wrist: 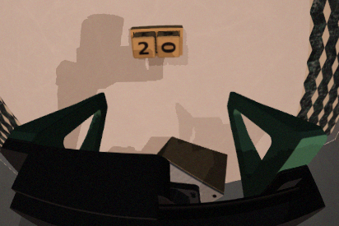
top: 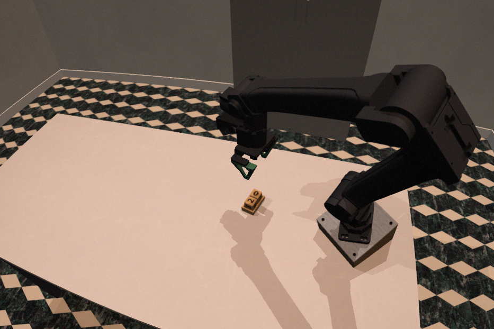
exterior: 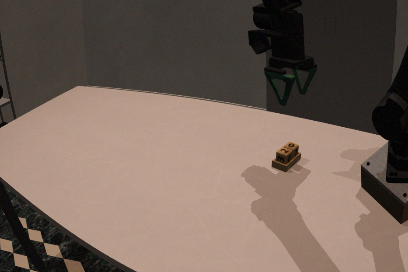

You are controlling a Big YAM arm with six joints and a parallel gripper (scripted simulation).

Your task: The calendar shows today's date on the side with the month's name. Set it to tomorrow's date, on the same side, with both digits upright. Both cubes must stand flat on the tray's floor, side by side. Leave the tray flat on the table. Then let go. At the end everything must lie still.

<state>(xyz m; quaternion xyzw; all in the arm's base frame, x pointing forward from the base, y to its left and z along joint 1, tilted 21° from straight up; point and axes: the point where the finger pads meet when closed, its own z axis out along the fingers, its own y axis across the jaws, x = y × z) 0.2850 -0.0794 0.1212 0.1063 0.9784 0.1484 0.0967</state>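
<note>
The tray lies 160 mm below my hand and 10 mm to the left of it.
</note>
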